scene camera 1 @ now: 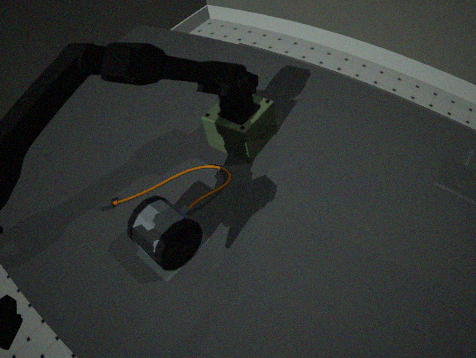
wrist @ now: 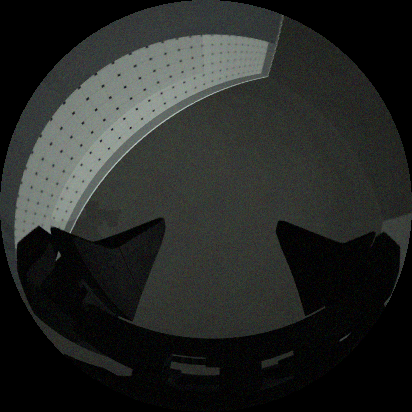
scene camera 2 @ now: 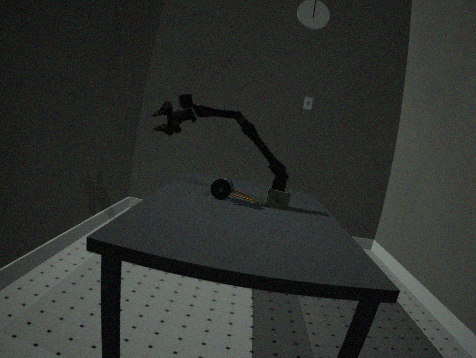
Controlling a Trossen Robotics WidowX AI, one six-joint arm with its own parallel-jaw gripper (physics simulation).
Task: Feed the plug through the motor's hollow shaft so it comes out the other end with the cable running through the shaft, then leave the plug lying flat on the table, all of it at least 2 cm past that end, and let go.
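Places are measured from the arm's base along level axes (x back, y right, z up), in centimetres.
Pixels of known places: gripper, fingertip midpoint: (wrist: 222, 225) (scene camera 2: 152, 122); arm's base, link origin: (scene camera 1: 239, 111) (scene camera 2: 278, 189).
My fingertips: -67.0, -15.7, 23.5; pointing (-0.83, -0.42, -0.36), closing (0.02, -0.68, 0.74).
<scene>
For each thing: its top centre in the pictures, then the offset to it from my fingertips, as dx, dy, dz. "spot": a spot on its surface instead. Level surfaces: height alone.
- motor, top centre: (scene camera 1: 156, 217) (scene camera 2: 224, 178) +38.9, +11.3, -22.4
- orange cable, surface spot: (scene camera 1: 207, 166) spot: +56.9, +17.8, -32.1
- plug, surface spot: (scene camera 1: 115, 202) spot: +38.3, +28.6, -31.5
- dark grey table, surface height: dz -32.5
The motor (scene camera 1: 156, 221) (scene camera 2: 221, 188) is a grey cylinder with dark round ends, lying on its side on a pale base. One dark end faces the lower right in scene camera 1; its bore is too dark to make out. An orange cable (scene camera 1: 207, 166) loops on the table from behind the motor. The plug (scene camera 1: 115, 202) appears as a small dark and orange piece at the cable's free end, left of the motor, outside it. My gripper (scene camera 2: 153, 122) (wrist: 222, 225) is open and empty, high above the table and well away from the plug and motor.
A green box-like base (scene camera 1: 215, 132) (scene camera 2: 278, 198) stands under the arm's foot, beyond the cable loop. The dark grey table (scene camera 1: 325, 250) (scene camera 2: 210, 235) carries the arm's shadows. The table's front edge (scene camera 2: 240, 276) and white dotted floor (scene camera 2: 190, 310) (wrist: 95, 112) show.
</scene>
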